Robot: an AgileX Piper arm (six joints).
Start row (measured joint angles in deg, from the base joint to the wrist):
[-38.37 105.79 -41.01 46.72 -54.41 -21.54]
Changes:
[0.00 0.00 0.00 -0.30 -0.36 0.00]
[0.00 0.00 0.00 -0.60 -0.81 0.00]
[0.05 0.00 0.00 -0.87 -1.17 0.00]
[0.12 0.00 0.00 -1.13 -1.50 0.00]
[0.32 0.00 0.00 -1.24 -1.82 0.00]
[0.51 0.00 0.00 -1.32 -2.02 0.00]
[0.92 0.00 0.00 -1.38 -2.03 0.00]
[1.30 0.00 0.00 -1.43 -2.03 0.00]
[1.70 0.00 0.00 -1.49 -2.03 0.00]
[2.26 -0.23 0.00 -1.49 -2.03 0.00]
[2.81 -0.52 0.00 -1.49 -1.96 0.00]
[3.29 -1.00 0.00 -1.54 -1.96 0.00]
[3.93 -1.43 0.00 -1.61 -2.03 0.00]
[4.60 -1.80 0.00 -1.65 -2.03 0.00]
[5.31 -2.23 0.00 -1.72 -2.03 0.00]
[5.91 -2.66 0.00 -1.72 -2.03 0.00]
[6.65 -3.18 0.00 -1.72 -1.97 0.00]
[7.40 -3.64 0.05 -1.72 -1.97 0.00]
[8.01 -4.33 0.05 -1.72 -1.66 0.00]
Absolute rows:
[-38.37 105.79 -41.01 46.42 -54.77 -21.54]
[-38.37 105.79 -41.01 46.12 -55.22 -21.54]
[-38.32 105.79 -41.01 45.85 -55.58 -21.54]
[-38.25 105.79 -41.01 45.59 -55.91 -21.54]
[-38.05 105.79 -41.01 45.48 -56.23 -21.54]
[-37.86 105.79 -41.01 45.40 -56.43 -21.54]
[-37.45 105.79 -41.01 45.34 -56.44 -21.54]
[-37.07 105.79 -41.01 45.29 -56.44 -21.54]
[-36.67 105.79 -41.01 45.23 -56.44 -21.54]
[-36.11 105.56 -41.01 45.23 -56.44 -21.54]
[-35.56 105.27 -41.01 45.23 -56.37 -21.54]
[-35.08 104.79 -41.01 45.18 -56.37 -21.54]
[-34.44 104.36 -41.01 45.11 -56.44 -21.54]
[-33.77 103.99 -41.01 45.07 -56.44 -21.54]
[-33.06 103.56 -41.01 45.00 -56.44 -21.54]
[-32.46 103.13 -41.01 45.00 -56.44 -21.54]
[-31.72 102.61 -41.01 45.00 -56.38 -21.54]
[-30.97 102.15 -40.96 45.00 -56.38 -21.54]
[-30.36 101.46 -40.96 45.00 -56.07 -21.54]

